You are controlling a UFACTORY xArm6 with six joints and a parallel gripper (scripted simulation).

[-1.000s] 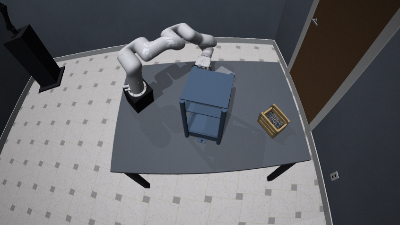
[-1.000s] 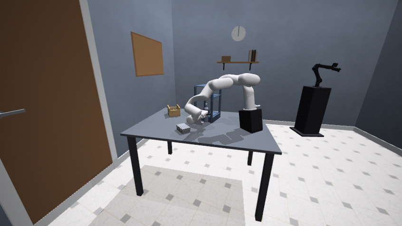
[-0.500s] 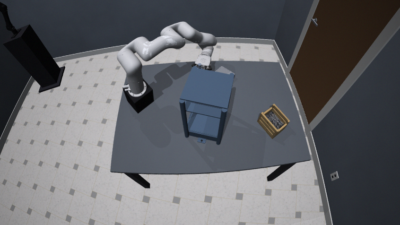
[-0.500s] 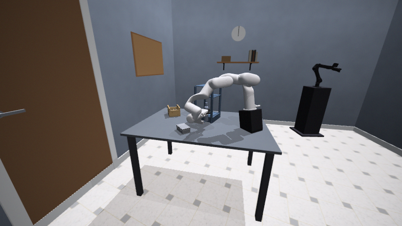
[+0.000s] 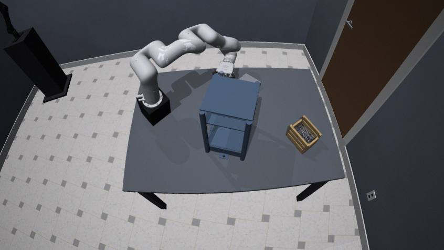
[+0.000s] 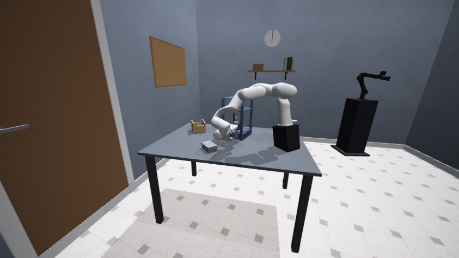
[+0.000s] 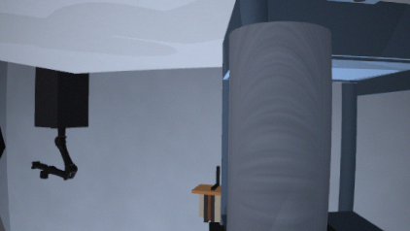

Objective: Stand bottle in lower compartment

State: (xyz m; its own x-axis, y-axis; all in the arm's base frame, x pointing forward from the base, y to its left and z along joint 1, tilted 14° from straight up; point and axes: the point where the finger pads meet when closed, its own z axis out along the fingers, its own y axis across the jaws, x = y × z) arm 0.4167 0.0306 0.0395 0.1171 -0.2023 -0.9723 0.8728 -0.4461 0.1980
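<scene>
Right now the blue shelving unit is 20 mm behind my hand, 280 mm to the right of it and 10 mm above it. From my hand the other things lie so: grey box: 220 mm ahead, 80 mm to the left, 150 mm below; bottle: 10 mm above; wooden crate: 400 mm ahead, 400 mm to the right, 130 mm below.
</scene>
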